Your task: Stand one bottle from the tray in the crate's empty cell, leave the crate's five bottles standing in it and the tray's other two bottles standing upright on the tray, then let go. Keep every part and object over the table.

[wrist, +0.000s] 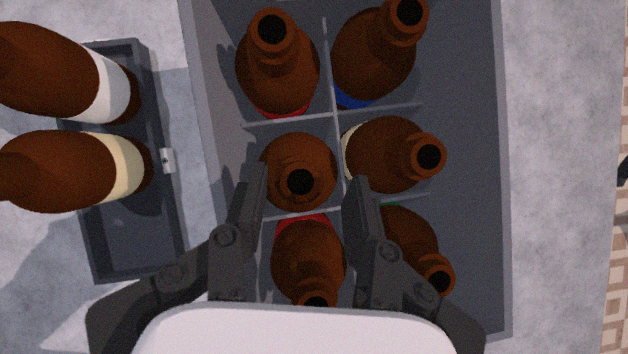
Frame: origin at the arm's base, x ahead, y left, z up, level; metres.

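Seen in the pictures: gripper, fingertip midpoint: (307, 184).
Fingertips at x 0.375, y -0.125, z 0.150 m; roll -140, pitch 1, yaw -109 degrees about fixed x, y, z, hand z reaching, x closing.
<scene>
Pixels of each thing's top centre, then the offset from my fingertips to it. "spot": a spot on its surface instead. Level surfaces: height alone.
- grey crate, surface spot: (506, 210) spot: dz +0.001, dx -0.044, dy -0.125 m
- dark tray, surface spot: (97, 255) spot: dz -0.156, dx -0.056, dy +0.263 m
- white-banded bottle, surface spot: (55, 75) spot: dz -0.066, dx +0.116, dy +0.174 m
- cream-banded bottle, surface spot: (65, 170) spot: dz -0.060, dx +0.042, dy +0.183 m
- small light bracket, surface spot: (168, 160) spot: dz -0.160, dx +0.040, dy +0.152 m
- table, its level: dz -0.175 m
The grey crate (506, 210) fills the middle and right of the wrist view. Six brown bottles stand in its cells in two columns: the left column has a back bottle (277, 80), a middle bottle (300, 150) and a front bottle (307, 255); the right column has a back bottle (375, 55), a middle bottle (377, 152) and a front bottle (410, 232). My gripper (307, 184) is open, its fingers apart on either side of the left column's middle bottle, with nothing held. On the dark tray (97, 255) at left stand a white-banded bottle (55, 75) and a cream-banded bottle (65, 170), both upright.
Thin dividers (285, 120) separate the crate's cells. A small light bracket (168, 160) sits on the tray's right edge, close to the crate's left wall (197, 100). The table (555, 150) extends right of the crate to its edge, with a patterned floor (616, 290) beyond.
</scene>
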